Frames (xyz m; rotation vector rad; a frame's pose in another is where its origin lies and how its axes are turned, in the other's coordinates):
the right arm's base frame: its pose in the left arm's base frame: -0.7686 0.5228 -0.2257 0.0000 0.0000 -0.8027
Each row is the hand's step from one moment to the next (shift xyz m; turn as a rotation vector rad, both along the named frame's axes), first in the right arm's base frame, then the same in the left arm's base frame.
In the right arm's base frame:
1: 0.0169 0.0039 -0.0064 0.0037 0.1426 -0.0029
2: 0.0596 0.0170 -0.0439 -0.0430 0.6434 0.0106
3: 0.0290 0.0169 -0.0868 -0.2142 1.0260 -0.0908
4: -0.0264 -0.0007 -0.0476 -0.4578 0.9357 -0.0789
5: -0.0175 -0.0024 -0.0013 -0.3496 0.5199 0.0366
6: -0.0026 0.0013 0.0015 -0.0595 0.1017 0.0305
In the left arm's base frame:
1: 0.0145 -0.0094 -0.0064 0.1051 0.0964 -0.0029
2: 0.0536 -0.0311 -0.0439 0.4329 0.4779 0.0106
3: 0.0323 -0.0091 -0.0868 0.5891 0.8669 -0.0908
4: -0.0188 0.0185 -0.0476 0.3549 0.9794 -0.0789
5: -0.0139 0.0109 -0.0013 0.1310 0.6127 0.0366
6: -0.0009 0.0028 0.0015 0.0318 0.1135 0.0305

